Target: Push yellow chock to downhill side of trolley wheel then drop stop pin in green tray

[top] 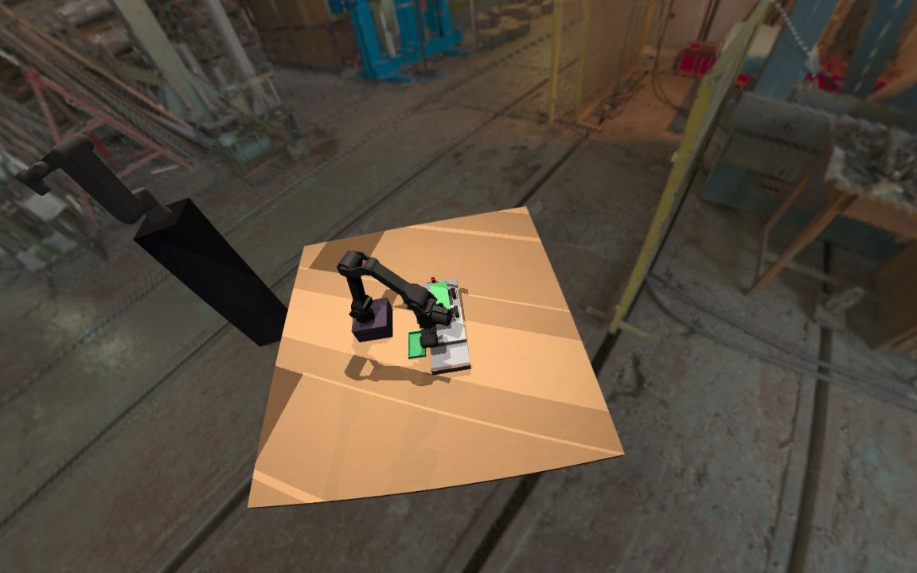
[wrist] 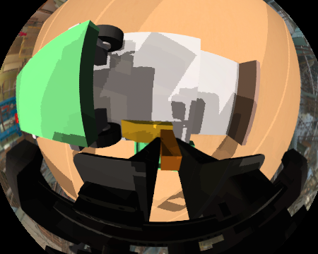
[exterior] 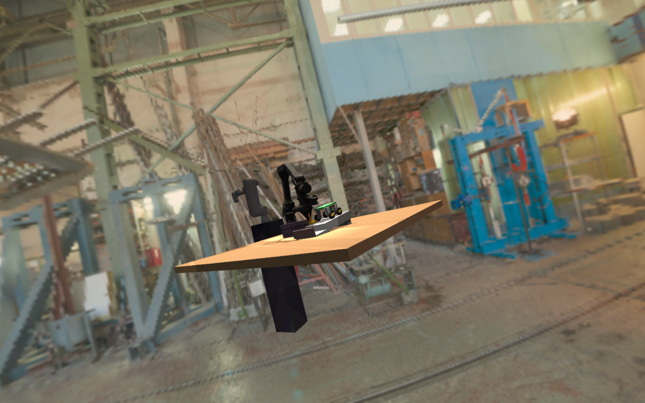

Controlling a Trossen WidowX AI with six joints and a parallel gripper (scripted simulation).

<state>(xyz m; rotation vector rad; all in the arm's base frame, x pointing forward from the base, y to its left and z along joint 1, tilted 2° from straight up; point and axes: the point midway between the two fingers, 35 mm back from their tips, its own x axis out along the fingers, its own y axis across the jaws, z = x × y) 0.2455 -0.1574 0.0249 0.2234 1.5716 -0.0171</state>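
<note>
My gripper tip is 20 mm to the right of the yellow chock and 10 mm above it. From my gripper tip the other things lie so: red-headed stop pin 210 mm to the left, 70 mm ahead, 40 mm above; brown end stop 150 mm to the right, 60 mm below, 30 mm ahead; trolley 110 mm to the left, 70 mm ahead, 20 mm above.
</note>
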